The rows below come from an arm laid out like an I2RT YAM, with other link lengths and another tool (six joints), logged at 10 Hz.
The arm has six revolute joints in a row. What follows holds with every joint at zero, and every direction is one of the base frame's.
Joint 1 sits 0.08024 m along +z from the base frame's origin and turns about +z.
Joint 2 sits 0.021 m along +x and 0.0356 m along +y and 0.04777 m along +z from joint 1 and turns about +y.
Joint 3 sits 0.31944 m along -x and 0.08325 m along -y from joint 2 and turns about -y.
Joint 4 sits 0.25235 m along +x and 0.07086 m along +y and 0.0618 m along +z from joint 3 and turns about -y.
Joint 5 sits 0.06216 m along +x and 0.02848 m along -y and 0.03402 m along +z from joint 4 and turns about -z.
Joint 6 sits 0.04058 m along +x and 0.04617 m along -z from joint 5 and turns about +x.
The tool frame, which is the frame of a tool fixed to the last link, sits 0.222 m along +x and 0.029 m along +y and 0.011 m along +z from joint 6; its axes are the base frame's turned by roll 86.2, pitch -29.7 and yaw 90 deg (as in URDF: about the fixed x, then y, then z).
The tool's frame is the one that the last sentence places.
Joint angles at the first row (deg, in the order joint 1, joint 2, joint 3, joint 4, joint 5, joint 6):
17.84, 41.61, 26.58, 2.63, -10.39, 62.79
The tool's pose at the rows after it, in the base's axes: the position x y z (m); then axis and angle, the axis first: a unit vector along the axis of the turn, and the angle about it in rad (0 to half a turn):
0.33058, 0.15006, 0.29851, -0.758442, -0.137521, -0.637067, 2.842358
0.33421, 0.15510, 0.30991, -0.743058, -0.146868, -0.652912, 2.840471
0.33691, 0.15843, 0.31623, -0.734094, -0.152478, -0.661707, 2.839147
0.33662, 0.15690, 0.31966, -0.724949, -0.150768, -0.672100, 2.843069
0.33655, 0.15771, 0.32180, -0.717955, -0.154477, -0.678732, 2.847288
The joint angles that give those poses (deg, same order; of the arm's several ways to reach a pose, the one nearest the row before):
17.84, 41.45, 25.93, 6.30, -9.47, 62.42
17.84, 42.77, 25.76, 10.06, -10.17, 61.43
17.84, 43.82, 25.68, 12.47, -10.63, 60.86
17.84, 43.59, 24.54, 14.90, -10.30, 60.69
17.84, 43.76, 23.88, 16.67, -10.41, 60.11

